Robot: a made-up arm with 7 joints. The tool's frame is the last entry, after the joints. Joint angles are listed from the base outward. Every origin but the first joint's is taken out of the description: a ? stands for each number. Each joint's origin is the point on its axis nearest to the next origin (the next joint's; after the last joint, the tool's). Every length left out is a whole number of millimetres.
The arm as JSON. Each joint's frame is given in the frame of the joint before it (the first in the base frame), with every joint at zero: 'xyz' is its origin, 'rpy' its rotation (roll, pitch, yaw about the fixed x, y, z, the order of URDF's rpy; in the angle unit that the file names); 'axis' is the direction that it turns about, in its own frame. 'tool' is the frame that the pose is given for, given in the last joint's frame.
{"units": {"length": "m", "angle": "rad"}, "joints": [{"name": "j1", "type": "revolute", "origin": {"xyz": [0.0, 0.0, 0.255], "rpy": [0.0, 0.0, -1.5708]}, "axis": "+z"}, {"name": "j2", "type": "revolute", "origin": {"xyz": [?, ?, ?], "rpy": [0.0, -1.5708, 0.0]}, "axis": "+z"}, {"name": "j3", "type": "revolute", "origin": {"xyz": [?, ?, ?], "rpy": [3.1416, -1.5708, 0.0]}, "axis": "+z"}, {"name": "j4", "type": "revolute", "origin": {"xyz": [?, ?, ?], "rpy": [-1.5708, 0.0, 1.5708]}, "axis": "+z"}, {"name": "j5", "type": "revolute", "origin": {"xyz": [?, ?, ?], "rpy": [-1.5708, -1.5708, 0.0]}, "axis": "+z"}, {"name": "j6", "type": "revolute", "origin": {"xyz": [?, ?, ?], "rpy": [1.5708, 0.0, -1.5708]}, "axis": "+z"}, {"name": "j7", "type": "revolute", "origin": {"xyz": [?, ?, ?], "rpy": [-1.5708, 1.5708, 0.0]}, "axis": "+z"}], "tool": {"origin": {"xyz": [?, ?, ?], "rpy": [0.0, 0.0, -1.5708]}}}
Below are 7 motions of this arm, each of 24 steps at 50 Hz.
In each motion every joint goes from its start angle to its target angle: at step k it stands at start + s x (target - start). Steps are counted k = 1, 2, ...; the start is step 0. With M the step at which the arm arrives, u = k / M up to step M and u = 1 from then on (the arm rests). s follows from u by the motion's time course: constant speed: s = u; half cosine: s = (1 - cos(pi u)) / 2; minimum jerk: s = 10 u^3 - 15 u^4 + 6 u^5.
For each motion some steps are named. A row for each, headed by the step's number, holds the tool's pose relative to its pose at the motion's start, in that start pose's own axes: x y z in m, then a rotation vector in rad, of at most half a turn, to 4 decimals.
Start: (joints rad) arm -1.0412 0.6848 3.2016 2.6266 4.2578 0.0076 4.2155
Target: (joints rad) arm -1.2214 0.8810 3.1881 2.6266 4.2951 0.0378 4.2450
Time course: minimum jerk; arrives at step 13
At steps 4, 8, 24:
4: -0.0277 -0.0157 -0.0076 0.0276 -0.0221 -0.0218
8: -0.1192 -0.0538 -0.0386 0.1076 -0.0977 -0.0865
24: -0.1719 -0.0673 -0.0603 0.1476 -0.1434 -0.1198

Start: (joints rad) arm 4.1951 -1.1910 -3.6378 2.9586 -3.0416 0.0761 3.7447
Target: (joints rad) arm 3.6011 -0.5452 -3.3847 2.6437 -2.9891 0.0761 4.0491
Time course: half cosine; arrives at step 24
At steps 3, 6, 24:
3: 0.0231 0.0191 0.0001 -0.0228 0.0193 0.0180
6: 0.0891 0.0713 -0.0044 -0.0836 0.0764 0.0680
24: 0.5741 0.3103 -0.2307 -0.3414 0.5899 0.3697

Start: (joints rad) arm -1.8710 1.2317 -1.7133 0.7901 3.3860 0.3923 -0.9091
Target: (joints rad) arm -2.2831 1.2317 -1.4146 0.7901 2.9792 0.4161 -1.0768
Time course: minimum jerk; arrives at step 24
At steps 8, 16, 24:
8: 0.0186 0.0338 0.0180 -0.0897 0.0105 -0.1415
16: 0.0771 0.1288 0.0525 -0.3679 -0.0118 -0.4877
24: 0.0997 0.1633 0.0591 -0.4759 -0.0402 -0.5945

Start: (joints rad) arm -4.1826 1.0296 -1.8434 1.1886 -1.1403 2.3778 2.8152
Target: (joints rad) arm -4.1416 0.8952 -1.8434 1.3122 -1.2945 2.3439 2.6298
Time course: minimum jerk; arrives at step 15
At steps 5, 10, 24:
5: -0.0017 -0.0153 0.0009 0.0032 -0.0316 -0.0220
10: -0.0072 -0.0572 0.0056 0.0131 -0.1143 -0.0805
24: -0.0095 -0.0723 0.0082 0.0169 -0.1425 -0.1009

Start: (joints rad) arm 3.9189 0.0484 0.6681 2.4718 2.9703 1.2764 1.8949
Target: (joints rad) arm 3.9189 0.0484 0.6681 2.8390 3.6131 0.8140 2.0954
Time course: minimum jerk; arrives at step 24
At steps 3, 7, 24:
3: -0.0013 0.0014 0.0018 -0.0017 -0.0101 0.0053
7: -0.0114 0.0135 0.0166 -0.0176 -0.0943 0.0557
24: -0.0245 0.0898 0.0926 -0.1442 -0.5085 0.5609

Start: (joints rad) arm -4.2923 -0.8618 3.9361 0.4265 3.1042 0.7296 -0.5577
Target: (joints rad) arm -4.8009 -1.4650 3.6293 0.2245 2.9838 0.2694 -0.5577
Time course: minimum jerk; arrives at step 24
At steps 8, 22, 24:
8: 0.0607 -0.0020 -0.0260 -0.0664 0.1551 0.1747
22: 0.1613 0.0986 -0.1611 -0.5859 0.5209 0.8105
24: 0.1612 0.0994 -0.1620 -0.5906 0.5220 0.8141

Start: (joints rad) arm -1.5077 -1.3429 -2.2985 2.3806 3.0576 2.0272 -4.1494
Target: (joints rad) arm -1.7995 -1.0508 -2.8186 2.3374 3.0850 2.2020 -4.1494
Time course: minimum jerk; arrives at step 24
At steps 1, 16, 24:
1: 0.0000 0.0001 0.0003 -0.0001 0.0005 -0.0001
16: 0.0161 0.1279 0.2889 -0.0892 0.5919 -0.1866
24: 0.0364 0.1715 0.3601 -0.1061 0.7507 -0.2486

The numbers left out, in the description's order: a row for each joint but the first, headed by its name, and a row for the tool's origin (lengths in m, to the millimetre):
j2: 0.0 0.0 0.0
j3: 0.454 0.0 0.0
j4: 0.0 -0.054 0.0
j5: -0.089 0.393 0.0
j6: 0.0 0.0 0.0
j7: 0.12 0.153 0.0
tool: 0.0 0.0 0.0

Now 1 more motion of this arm.
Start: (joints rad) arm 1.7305 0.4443 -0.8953 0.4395 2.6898 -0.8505 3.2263
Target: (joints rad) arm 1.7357 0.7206 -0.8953 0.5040 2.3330 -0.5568 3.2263
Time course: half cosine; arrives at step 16
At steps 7, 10, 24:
7: 0.0355 0.0264 0.0060 -0.1586 0.0554 -0.0961
10: 0.0628 0.0446 0.0081 -0.2610 0.0891 -0.1822
24: 0.0937 0.0623 0.0089 -0.3579 0.1186 -0.2887

